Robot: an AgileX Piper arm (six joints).
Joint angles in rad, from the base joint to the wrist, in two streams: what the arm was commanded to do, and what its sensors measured. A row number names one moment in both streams.
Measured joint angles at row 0:
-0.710, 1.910, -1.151, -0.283, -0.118, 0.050
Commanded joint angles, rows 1 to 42:
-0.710, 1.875, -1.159, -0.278, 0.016, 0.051
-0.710, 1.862, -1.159, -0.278, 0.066, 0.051
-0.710, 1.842, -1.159, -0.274, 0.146, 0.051
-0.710, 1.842, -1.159, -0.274, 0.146, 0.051
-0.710, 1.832, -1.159, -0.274, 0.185, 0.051
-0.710, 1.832, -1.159, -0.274, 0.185, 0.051
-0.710, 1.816, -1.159, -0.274, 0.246, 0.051
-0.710, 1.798, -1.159, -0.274, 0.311, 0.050
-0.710, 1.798, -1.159, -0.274, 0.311, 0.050
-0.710, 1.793, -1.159, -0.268, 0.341, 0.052
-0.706, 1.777, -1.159, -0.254, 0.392, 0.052
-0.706, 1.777, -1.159, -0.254, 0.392, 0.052
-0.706, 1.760, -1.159, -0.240, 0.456, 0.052
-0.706, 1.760, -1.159, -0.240, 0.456, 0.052
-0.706, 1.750, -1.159, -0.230, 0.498, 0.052
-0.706, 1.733, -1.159, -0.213, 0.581, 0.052
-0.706, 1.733, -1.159, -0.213, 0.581, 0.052
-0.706, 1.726, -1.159, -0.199, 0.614, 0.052
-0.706, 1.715, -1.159, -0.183, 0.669, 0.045
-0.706, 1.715, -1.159, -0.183, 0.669, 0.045
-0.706, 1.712, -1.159, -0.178, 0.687, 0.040
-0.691, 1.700, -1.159, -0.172, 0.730, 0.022
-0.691, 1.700, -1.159, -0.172, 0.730, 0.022
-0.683, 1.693, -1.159, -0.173, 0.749, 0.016
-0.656, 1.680, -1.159, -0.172, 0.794, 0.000
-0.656, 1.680, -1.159, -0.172, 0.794, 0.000
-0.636, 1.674, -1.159, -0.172, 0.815, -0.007
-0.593, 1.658, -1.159, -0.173, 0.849, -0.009
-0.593, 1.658, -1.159, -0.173, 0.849, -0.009
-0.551, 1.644, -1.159, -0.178, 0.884, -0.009
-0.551, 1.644, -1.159, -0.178, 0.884, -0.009
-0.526, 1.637, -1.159, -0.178, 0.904, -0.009
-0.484, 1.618, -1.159, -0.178, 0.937, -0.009
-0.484, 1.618, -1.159, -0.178, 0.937, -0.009
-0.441, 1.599, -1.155, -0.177, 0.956, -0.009
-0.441, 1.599, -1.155, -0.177, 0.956, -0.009
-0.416, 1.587, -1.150, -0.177, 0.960, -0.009
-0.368, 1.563, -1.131, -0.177, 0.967, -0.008
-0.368, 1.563, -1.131, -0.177, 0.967, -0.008
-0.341, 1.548, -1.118, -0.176, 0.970, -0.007
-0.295, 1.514, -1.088, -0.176, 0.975, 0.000
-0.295, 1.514, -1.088, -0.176, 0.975, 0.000
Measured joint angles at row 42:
-0.349, 1.559, -1.125, -0.177, 0.956, 0.000
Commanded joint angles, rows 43 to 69:
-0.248, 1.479, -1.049, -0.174, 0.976, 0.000
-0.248, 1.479, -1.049, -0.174, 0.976, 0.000
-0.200, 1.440, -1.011, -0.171, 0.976, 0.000
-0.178, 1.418, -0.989, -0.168, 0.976, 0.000
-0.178, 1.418, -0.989, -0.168, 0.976, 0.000
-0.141, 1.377, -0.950, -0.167, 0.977, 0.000
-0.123, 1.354, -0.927, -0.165, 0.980, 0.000
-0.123, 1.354, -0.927, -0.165, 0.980, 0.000
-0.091, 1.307, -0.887, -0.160, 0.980, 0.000
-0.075, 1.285, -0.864, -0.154, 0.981, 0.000
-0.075, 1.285, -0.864, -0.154, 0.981, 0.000
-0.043, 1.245, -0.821, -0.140, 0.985, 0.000
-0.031, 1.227, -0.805, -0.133, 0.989, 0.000
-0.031, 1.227, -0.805, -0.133, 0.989, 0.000
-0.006, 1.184, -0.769, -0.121, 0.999, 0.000
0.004, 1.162, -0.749, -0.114, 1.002, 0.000
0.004, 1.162, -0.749, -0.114, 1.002, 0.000
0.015, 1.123, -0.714, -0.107, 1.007, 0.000
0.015, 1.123, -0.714, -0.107, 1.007, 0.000
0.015, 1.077, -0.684, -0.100, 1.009, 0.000
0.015, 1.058, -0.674, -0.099, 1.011, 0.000
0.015, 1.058, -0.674, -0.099, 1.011, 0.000
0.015, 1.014, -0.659, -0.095, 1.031, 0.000
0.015, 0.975, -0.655, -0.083, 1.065, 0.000
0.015, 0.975, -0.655, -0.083, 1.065, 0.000
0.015, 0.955, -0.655, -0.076, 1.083, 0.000
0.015, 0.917, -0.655, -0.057, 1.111, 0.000
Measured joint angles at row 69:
0.011, 0.963, -0.662, -0.078, 1.067, 0.000
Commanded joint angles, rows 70 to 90:
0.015, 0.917, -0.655, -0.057, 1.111, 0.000
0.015, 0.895, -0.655, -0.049, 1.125, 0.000
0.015, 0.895, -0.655, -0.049, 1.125, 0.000
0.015, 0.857, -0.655, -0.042, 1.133, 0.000
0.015, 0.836, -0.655, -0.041, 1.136, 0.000
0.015, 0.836, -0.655, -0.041, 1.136, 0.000
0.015, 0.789, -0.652, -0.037, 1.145, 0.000
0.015, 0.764, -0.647, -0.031, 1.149, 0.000
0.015, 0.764, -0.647, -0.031, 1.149, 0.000
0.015, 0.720, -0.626, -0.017, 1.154, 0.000
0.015, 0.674, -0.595, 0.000, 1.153, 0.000
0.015, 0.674, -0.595, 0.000, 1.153, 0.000
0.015, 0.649, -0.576, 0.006, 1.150, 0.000
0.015, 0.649, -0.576, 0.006, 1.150, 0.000
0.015, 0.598, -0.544, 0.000, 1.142, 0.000
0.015, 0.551, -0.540, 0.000, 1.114, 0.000
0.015, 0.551, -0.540, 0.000, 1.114, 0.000
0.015, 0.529, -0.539, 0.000, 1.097, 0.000
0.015, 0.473, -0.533, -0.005, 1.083, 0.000
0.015, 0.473, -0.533, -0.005, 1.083, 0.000
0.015, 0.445, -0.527, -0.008, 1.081, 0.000
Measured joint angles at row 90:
0.011, 0.510, -0.541, 0.000, 1.107, 0.000
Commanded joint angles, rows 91 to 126:
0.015, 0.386, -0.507, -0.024, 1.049, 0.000
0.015, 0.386, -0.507, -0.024, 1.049, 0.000
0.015, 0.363, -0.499, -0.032, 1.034, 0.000
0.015, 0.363, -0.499, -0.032, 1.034, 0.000
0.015, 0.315, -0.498, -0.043, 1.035, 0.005
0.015, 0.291, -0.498, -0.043, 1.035, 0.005
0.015, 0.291, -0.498, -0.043, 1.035, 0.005
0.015, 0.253, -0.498, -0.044, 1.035, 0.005
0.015, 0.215, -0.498, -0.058, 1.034, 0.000
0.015, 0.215, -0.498, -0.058, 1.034, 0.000
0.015, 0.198, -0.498, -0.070, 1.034, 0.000
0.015, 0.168, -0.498, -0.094, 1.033, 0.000
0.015, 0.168, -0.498, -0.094, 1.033, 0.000
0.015, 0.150, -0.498, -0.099, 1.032, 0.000
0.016, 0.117, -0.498, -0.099, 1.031, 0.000
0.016, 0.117, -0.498, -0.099, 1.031, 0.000
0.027, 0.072, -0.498, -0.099, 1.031, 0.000
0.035, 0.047, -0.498, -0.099, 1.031, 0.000
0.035, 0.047, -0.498, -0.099, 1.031, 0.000
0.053, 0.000, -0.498, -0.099, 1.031, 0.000
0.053, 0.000, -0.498, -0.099, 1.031, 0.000
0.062, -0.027, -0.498, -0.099, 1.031, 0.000
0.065, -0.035, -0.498, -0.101, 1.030, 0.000
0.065, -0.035, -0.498, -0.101, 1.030, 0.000
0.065, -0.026, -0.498, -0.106, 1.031, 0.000
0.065, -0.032, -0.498, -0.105, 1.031, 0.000
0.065, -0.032, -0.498, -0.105, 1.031, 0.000
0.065, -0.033, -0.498, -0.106, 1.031, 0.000
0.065, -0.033, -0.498, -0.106, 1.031, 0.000
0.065, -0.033, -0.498, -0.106, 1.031, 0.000
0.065, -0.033, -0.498, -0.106, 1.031, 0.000
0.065, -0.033, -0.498, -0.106, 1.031, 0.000
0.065, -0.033, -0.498, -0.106, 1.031, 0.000
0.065, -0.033, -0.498, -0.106, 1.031, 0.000
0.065, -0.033, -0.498, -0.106, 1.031, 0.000
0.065, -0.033, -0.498, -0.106, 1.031, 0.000
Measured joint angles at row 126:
0.065, -0.005, -0.500, -0.095, 1.038, 0.000
